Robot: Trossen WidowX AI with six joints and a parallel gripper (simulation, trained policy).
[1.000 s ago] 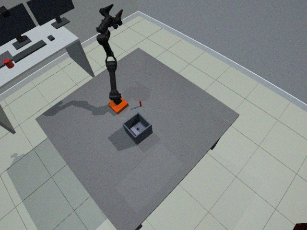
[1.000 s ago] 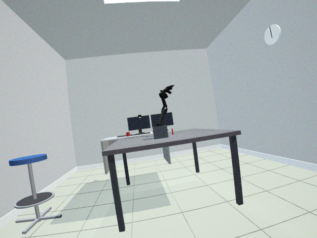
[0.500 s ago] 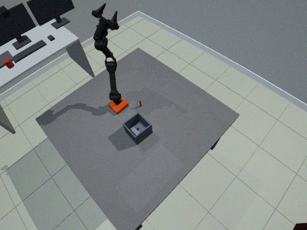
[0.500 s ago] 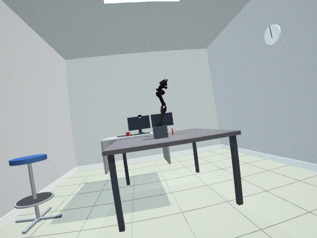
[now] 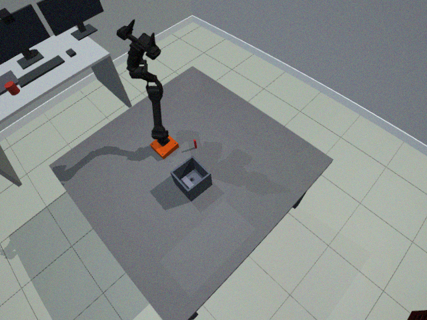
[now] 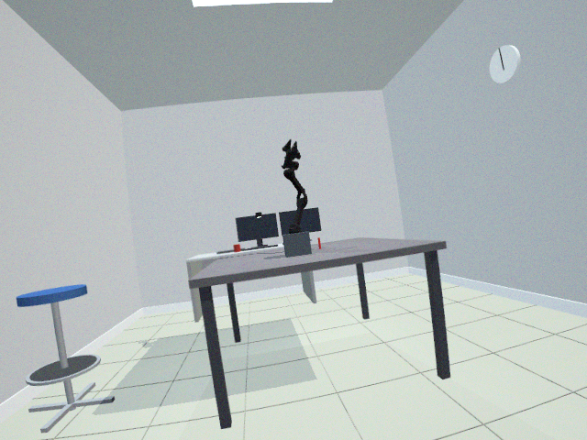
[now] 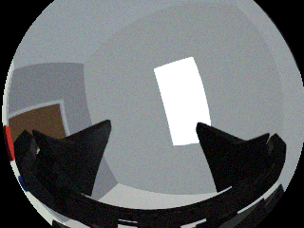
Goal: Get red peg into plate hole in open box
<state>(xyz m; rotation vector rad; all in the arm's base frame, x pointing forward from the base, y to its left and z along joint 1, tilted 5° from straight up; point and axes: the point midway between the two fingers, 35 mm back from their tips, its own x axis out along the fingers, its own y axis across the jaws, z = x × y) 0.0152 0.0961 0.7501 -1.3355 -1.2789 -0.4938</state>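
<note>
The red peg lies 790 mm below my gripper tip, 100 mm ahead of it and 70 mm to the left of it. Also, from my gripper tip: pale plate (780 mm below, 280 mm ahead, 120 mm to the right).
</note>
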